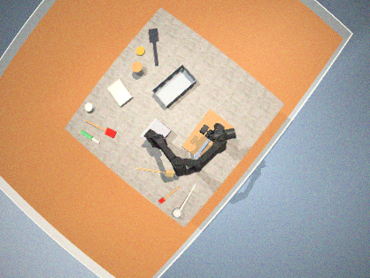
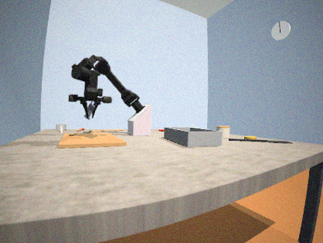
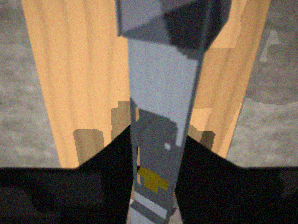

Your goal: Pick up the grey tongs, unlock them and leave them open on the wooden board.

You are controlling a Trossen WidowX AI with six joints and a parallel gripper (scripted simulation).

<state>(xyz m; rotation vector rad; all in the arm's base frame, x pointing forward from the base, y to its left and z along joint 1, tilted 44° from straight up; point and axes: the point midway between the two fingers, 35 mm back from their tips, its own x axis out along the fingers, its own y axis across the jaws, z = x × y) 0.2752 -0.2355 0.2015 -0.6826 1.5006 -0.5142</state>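
The wooden board lies 10 mm behind my gripper tip and 90 mm below it. Round my gripper tip: yellow lock piece (10 mm behind, 40 mm above); then grey roasting tin (100 mm ahead, 450 mm to the left, 70 mm below); then orange-lidded jar (10 mm ahead, 760 mm to the left, 70 mm below).
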